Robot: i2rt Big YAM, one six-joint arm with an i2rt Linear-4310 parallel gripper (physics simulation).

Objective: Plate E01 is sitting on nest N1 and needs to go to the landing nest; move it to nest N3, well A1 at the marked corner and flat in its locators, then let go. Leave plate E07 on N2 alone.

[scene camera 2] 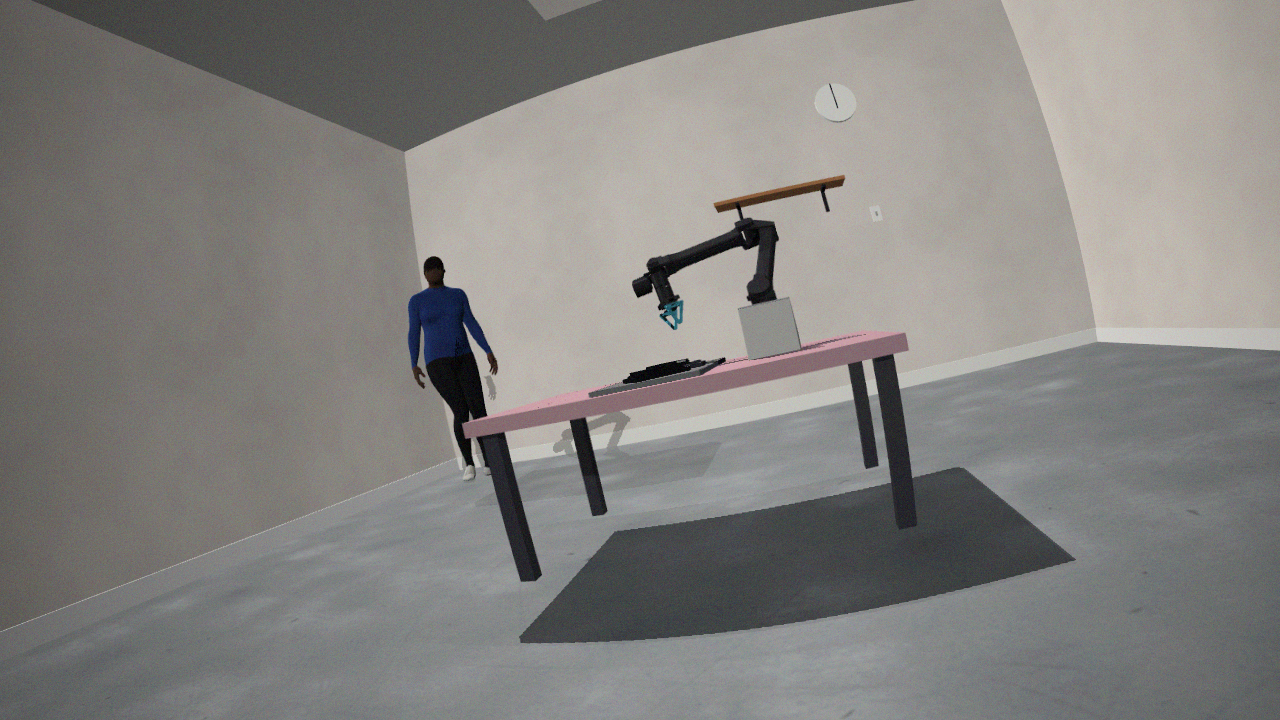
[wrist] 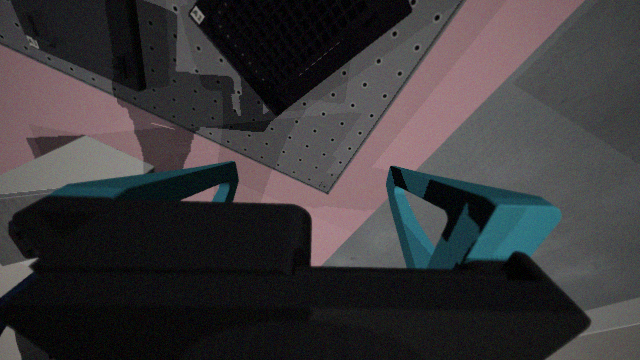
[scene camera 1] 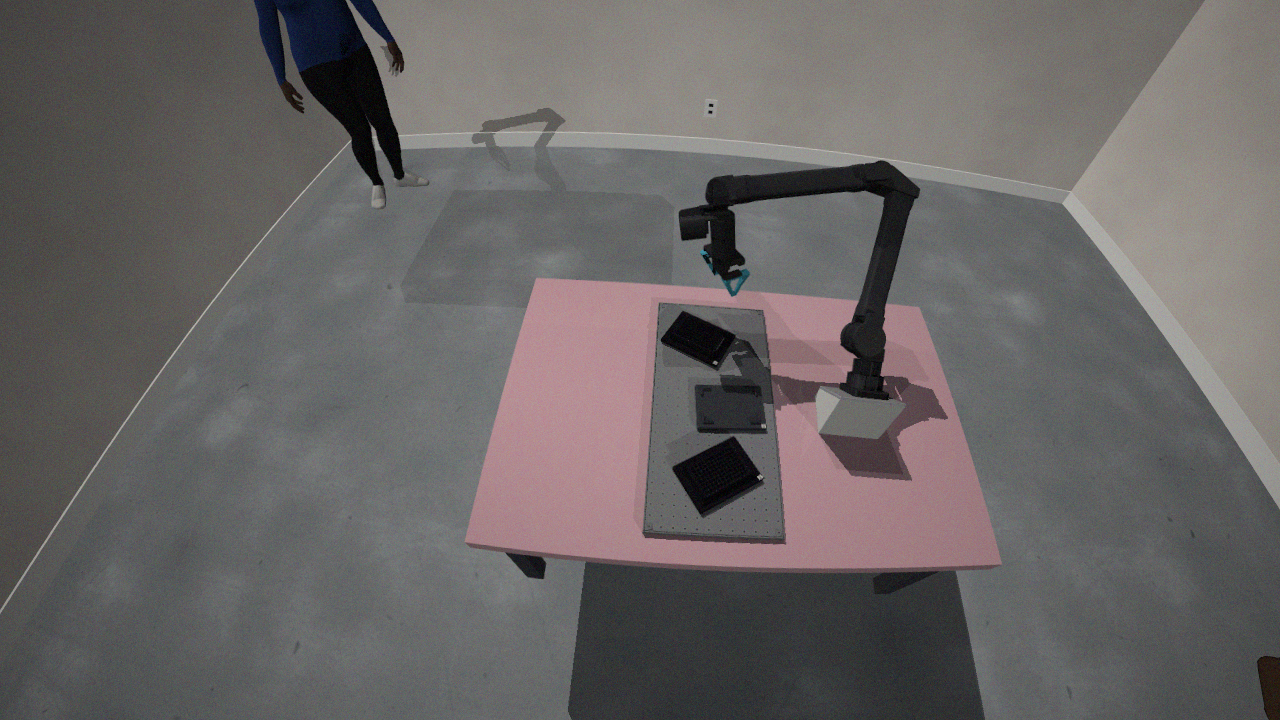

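Plate E01 (scene camera 1: 716,472), black with wells, sits on nest N1 at the near end of the board in scene camera 1; a white mark is at its right corner. Nest N3 (scene camera 1: 730,408) (wrist: 65,35), dark grey, bears no plate and lies between the two plates, its white A1 mark at a corner. Plate E07 (scene camera 1: 699,337) (wrist: 310,40) sits on N2 at the far end, its A1 mark showing in the wrist view. Plate name labels are not readable. My gripper (scene camera 1: 721,274) (scene camera 2: 671,321) (wrist: 313,172) is open and empty, high above the board's far end near E07. E01 does not show in the wrist view.
The perforated grey board (scene camera 1: 669,407) (wrist: 320,142) carries the nests on the pink table (scene camera 1: 568,402) (scene camera 2: 841,351). The arm's pale base block (scene camera 1: 859,415) (scene camera 2: 770,328) stands right of the board. A person in blue (scene camera 1: 324,35) (scene camera 2: 440,324) stands beyond the table.
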